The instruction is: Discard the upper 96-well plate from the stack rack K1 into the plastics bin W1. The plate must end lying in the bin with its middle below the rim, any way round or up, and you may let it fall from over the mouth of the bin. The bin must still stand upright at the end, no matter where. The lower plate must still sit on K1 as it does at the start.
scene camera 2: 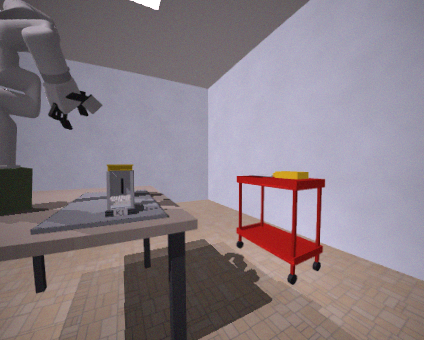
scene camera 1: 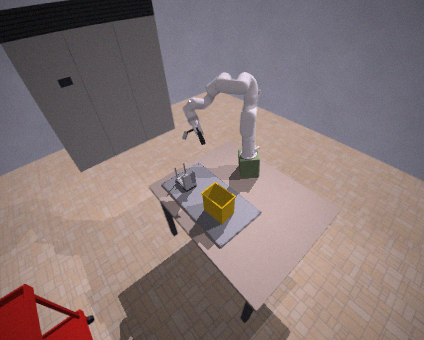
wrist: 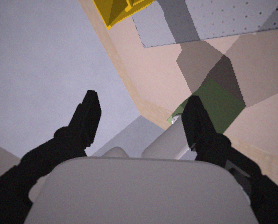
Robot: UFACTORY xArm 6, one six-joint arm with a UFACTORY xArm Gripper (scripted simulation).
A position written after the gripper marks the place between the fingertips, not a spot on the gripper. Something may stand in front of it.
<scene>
In view: the gripper (scene camera 2: 76, 121) and a yellow plastics bin W1 (scene camera 1: 215, 193).
The gripper is seen too in the wrist view (wrist: 142, 103).
</scene>
